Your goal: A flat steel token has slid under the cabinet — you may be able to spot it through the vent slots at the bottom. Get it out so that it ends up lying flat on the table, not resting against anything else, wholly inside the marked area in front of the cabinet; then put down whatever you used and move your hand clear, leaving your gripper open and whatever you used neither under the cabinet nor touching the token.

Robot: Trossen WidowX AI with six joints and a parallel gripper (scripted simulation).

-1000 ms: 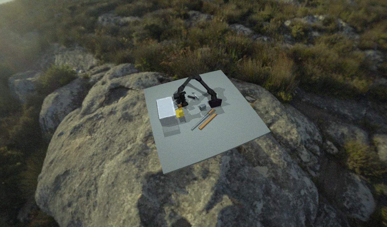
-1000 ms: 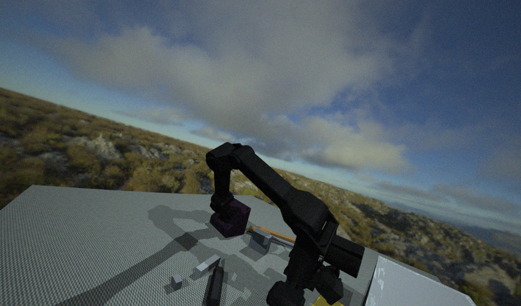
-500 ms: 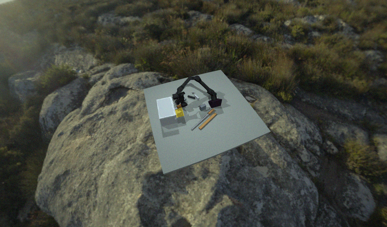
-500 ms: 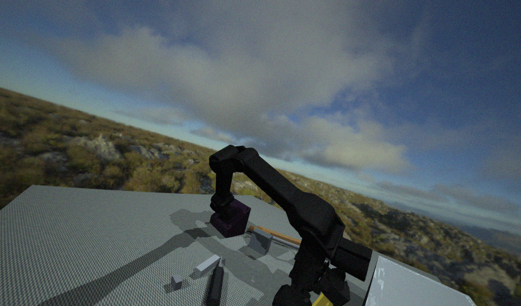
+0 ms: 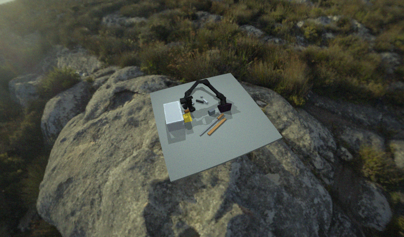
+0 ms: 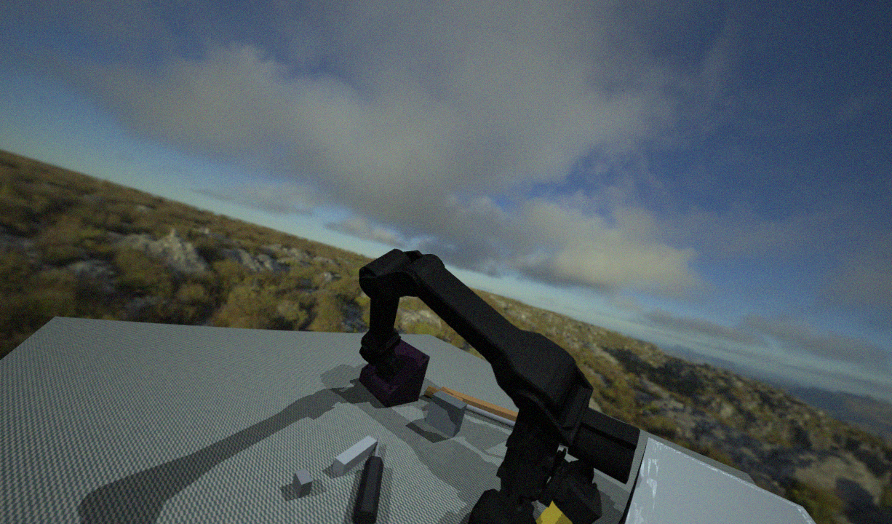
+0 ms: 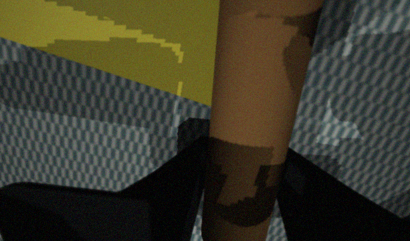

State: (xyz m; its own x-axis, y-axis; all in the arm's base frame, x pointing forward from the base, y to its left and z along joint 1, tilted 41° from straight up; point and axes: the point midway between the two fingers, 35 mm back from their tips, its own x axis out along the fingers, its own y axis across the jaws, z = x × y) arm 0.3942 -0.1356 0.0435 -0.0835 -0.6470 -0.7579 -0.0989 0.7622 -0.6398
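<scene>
My gripper tip is 24 cm past the grey bar and 6 cm to the left of it. From my gripper tip the other things lie so: grey block: 22 cm behind, 16 cm to the left, 2 cm above; small grey cube: 22 cm behind, 16 cm to the right; wooden stick: 35 cm to the left, 19 cm behind.
</scene>
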